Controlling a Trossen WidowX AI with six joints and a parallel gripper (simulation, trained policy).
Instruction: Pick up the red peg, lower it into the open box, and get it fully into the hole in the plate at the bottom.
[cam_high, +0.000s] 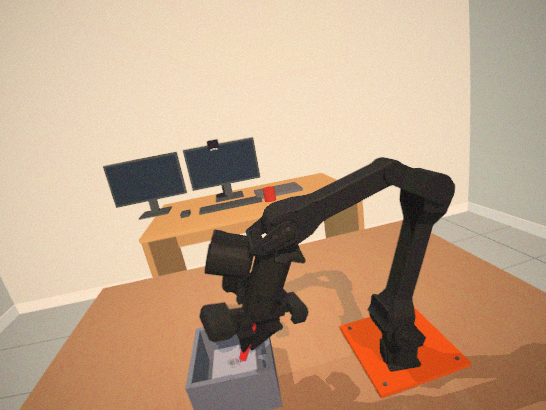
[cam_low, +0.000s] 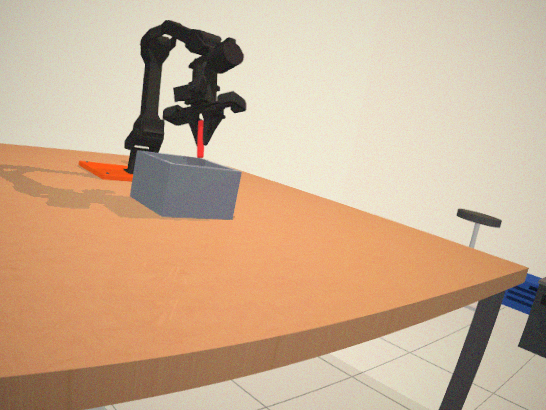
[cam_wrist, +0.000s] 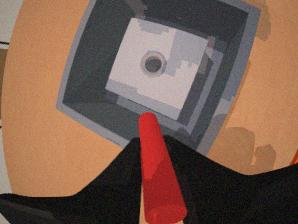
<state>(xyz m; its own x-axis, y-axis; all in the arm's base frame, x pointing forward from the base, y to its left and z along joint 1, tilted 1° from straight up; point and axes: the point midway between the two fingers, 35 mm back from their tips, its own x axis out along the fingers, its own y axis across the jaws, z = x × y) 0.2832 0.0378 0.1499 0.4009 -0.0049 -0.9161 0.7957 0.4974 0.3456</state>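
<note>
Right now the plate is 40 mm ahead of my gripper tip, 40 mm to the right of it and 80 mm below it. Also, from my gripper tip: red peg (10 mm above); grey box (40 mm ahead, 40 mm to the right, 100 mm below).
</note>
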